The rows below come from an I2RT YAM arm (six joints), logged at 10 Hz.
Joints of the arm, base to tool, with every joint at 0 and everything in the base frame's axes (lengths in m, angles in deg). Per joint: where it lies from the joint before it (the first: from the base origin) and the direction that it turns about. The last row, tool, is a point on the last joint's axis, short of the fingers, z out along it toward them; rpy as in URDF.
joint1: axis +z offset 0 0 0.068
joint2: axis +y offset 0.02 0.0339 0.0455
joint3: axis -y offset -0.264 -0.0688 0
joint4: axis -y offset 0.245 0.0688 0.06
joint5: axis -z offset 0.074 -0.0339 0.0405
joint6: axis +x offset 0.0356 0 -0.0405
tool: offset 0 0 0 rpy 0 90 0
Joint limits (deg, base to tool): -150..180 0..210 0..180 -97..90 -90..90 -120..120
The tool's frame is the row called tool.
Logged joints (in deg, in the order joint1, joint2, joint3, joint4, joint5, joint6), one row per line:
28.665 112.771 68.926 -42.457 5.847 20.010
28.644 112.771 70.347 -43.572 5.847 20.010
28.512 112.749 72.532 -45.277 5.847 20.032
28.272 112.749 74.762 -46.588 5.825 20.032
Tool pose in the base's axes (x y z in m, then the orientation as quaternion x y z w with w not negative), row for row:
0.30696 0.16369 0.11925 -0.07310 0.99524 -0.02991 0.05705
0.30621 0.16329 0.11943 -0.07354 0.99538 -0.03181 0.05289
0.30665 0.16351 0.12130 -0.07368 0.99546 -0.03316 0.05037
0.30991 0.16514 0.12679 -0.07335 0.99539 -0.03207 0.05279
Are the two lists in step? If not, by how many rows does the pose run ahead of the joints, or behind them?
The pose runs 2 rows behind the joints: the pose in row i belongs to the joints in row i - 2.
